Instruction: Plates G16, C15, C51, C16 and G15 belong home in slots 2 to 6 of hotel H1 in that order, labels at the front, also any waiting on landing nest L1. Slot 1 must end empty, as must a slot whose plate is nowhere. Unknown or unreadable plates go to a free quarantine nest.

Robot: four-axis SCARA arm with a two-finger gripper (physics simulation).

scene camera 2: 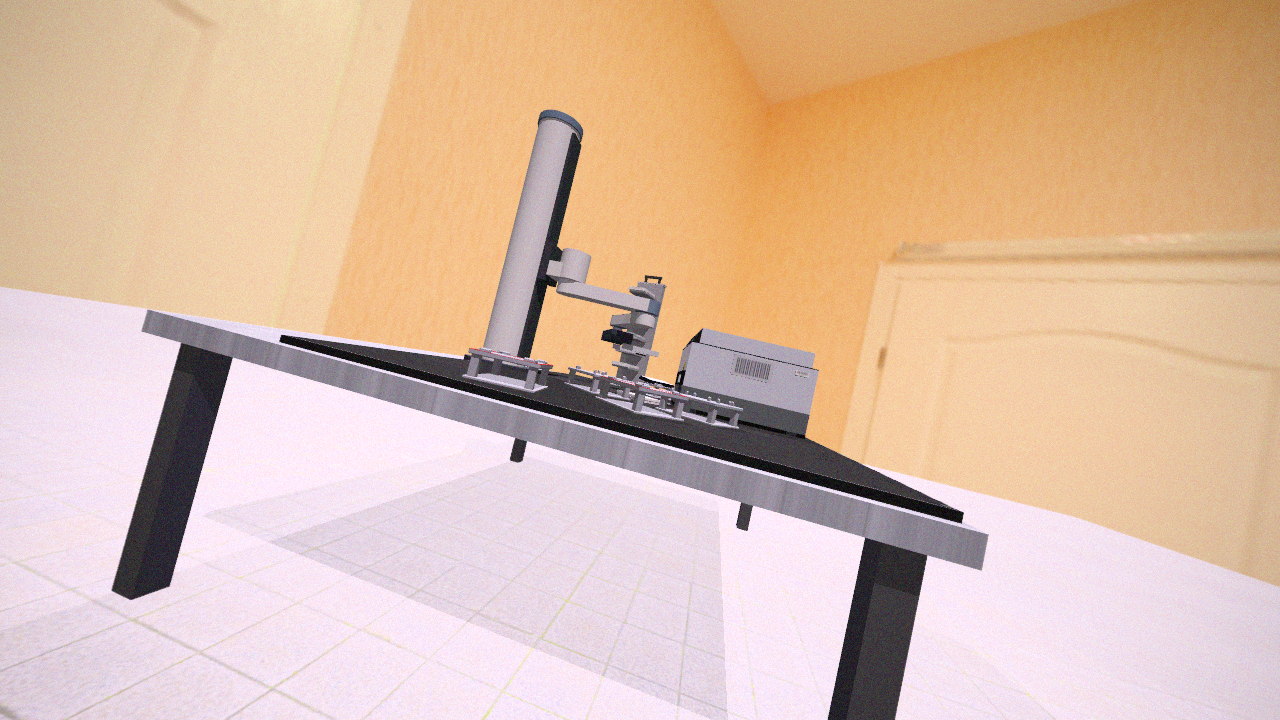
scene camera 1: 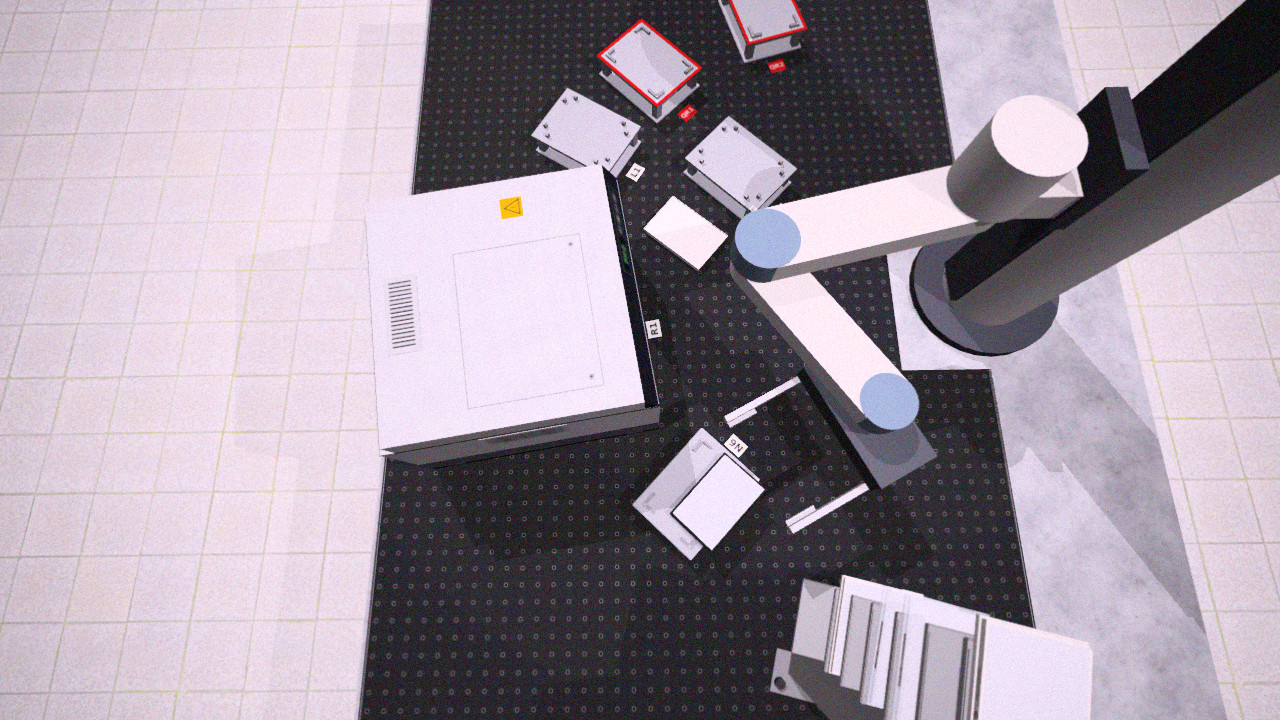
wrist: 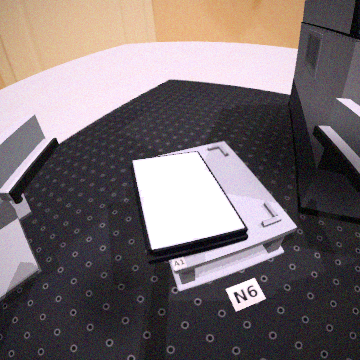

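Pixels of known places: gripper, fingertip midpoint: (scene camera 2: 651, 354) (scene camera 1: 756, 473) (wrist: 179, 116); arm's base at its link origin: (scene camera 1: 979, 289).
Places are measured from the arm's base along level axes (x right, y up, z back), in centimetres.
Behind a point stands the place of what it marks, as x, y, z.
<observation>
My gripper (scene camera 1: 768, 471) @[-33.3, 18.1, -45.1] is open, its fingers wide apart and empty, beside nest N6 and short of the plate. A white-topped, black-edged plate (scene camera 1: 718, 501) @[-36.6, 8.2, -49.3] (wrist: 190, 200) @[-34.9, 8.1, -48.4] lies off-centre on nest N6 (scene camera 1: 671, 479) @[-33.1, 6.2, -56.2] (wrist: 252, 187) @[-30.5, 6.3, -54.5], overhanging one side; no plate label is readable. Hotel H1 (scene camera 1: 1038, 671) (scene camera 2: 657, 297) @[-59.0, 47.2, -37.0] stands at the lower right in scene camera 1 with several plate edges or shelves showing; its slots and labels cannot be read. Landing nest L1 (scene camera 1: 586, 129) @[30.3, 6.2, -70.2] shows bare pegs and no plate. Quarantine nests QR1 (scene camera 1: 648, 60) @[45.2, 6.3, -58.6] and QR2 (scene camera 1: 766, 16) @[54.8, 6.3, -35.6] have red rims and hold no visible plate.
A large white instrument (scene camera 1: 510, 313) @[-12.5, 26.3, -77.7] (scene camera 2: 750, 371) @[7.1, 16.9, -81.9] stands beside the R1 tag (scene camera 1: 653, 328) @[-6.7, 1.3, -58.5]. Another pegged nest (scene camera 1: 740, 163) @[22.5, 6.3, -42.4] stands near the arm's elbow. A white rectangular piece (scene camera 1: 685, 232) @[11.0, 2.6, -52.4] lies between it and the instrument. The arm's column (scene camera 2: 537, 232) @[6.1, 47.5, -4.4] rises beside the mat.
</observation>
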